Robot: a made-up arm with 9 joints. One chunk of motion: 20 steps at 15 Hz.
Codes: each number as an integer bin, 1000 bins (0 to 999) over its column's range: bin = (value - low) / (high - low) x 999, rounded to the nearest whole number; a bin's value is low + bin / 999 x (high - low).
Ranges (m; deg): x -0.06..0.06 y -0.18..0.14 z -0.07..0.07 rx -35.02..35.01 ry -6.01..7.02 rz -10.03..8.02
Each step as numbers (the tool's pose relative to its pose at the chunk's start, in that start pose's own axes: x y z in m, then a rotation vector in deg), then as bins.
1 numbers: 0.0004 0.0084 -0.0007 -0.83 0.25 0.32
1 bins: 503 588 495 488 480 573
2 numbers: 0.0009 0.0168 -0.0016 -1.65 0.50 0.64
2 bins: 507 614 488 476 499 591
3 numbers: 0.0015 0.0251 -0.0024 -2.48 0.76 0.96
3 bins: 512 640 482 464 519 608
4 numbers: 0.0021 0.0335 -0.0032 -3.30 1.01 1.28
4 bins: 517 667 477 452 538 626
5 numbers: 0.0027 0.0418 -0.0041 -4.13 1.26 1.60
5 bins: 522 692 470 441 557 644
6 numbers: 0.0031 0.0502 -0.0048 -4.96 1.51 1.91
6 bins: 525 719 465 429 577 661
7 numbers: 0.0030 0.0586 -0.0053 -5.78 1.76 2.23
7 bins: 524 745 462 417 596 679
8 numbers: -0.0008 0.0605 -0.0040 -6.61 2.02 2.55
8 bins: 493 751 471 405 616 696
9 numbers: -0.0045 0.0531 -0.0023 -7.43 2.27 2.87
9 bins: 462 728 483 394 635 714
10 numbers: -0.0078 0.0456 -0.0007 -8.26 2.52 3.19
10 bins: 435 704 495 382 654 732
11 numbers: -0.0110 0.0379 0.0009 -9.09 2.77 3.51
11 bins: 408 680 506 370 673 749
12 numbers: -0.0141 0.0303 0.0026 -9.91 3.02 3.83
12 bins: 382 657 518 358 692 767
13 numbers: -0.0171 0.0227 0.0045 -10.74 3.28 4.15
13 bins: 357 633 532 346 712 785
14 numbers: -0.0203 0.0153 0.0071 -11.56 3.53 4.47
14 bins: 331 610 550 335 731 803
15 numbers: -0.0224 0.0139 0.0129 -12.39 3.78 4.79
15 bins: 313 605 592 323 751 820
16 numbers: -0.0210 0.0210 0.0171 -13.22 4.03 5.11
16 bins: 325 627 622 311 770 838
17 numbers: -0.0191 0.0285 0.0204 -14.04 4.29 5.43
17 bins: 340 651 645 299 790 856
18 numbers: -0.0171 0.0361 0.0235 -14.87 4.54 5.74
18 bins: 357 675 667 287 809 873
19 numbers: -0.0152 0.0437 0.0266 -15.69 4.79 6.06
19 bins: 373 698 689 276 828 891
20 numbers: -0.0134 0.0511 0.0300 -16.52 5.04 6.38
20 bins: 388 721 714 264 847 908
